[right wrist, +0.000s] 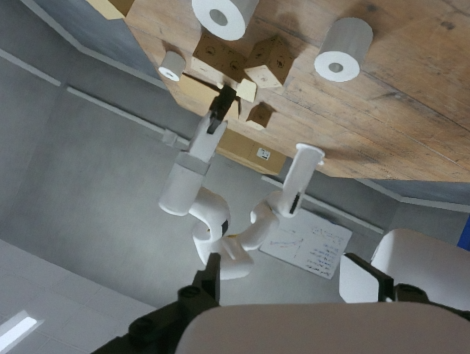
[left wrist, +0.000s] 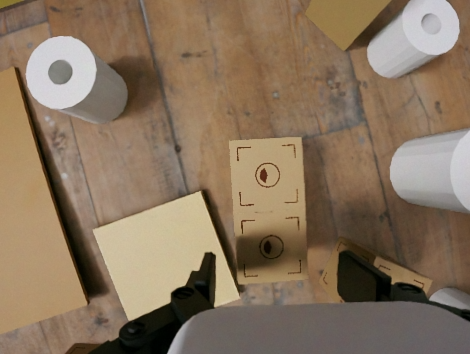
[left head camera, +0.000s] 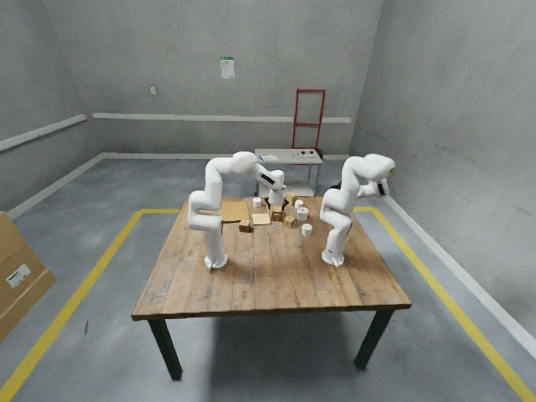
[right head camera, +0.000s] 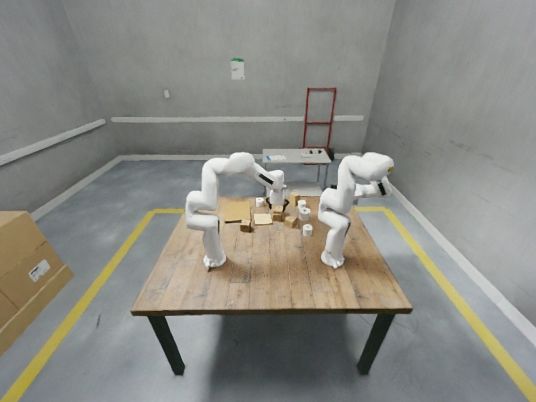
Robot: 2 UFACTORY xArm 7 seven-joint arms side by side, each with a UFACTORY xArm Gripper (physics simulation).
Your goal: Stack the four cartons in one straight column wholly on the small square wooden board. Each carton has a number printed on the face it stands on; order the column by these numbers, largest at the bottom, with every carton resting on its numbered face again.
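Two printed cartons stand touching, beside the small square board. Another carton stands to their right in the head views. The fourth carton stands left of the board there. Numbered faces are hidden. My left gripper is open, pointing down over the touching pair; its exact height is unclear. My right gripper is open, empty and raised, away from the cartons.
A plain box stands at the back. White rolls stand around the cartons. A flat brown panel lies left of the board.
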